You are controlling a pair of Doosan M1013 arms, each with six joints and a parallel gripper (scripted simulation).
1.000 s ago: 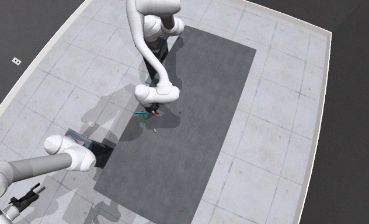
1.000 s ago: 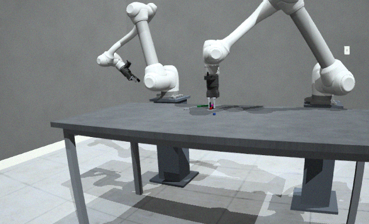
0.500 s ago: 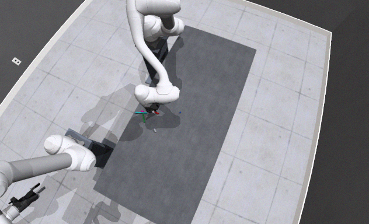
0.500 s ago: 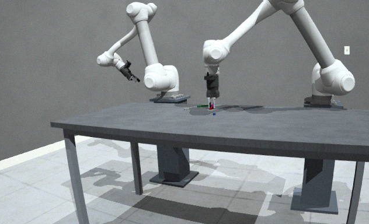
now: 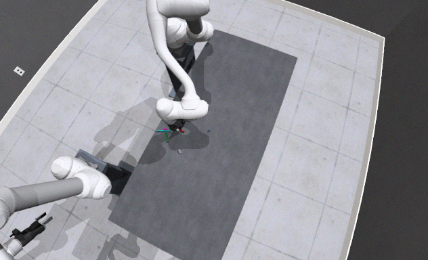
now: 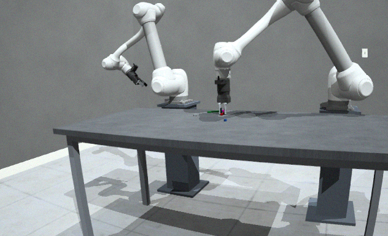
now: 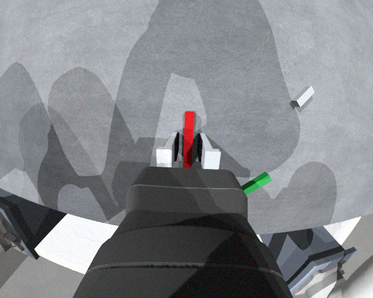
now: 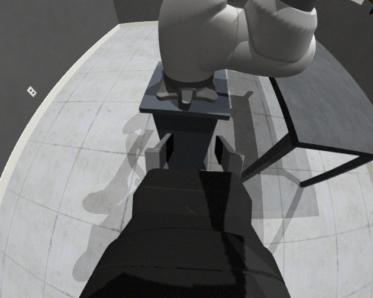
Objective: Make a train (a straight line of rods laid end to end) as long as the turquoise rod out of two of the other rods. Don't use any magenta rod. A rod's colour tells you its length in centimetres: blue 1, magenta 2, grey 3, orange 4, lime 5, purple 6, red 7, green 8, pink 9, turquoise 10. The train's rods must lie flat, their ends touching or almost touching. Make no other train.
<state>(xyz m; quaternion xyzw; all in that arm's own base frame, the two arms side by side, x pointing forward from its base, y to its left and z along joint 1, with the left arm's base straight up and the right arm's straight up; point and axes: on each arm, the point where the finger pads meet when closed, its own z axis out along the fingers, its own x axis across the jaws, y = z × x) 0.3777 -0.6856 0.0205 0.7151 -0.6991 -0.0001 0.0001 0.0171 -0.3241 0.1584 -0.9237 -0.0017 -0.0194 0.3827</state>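
Observation:
The red rod lies 20 mm below my left hand. Round my left hand: magenta rod 100 mm behind, 50 mm to the right, 20 mm below; then green rod 60 mm behind, 90 mm to the right, 20 mm below; then turquoise rod 100 mm behind, 60 mm to the right, 20 mm below.

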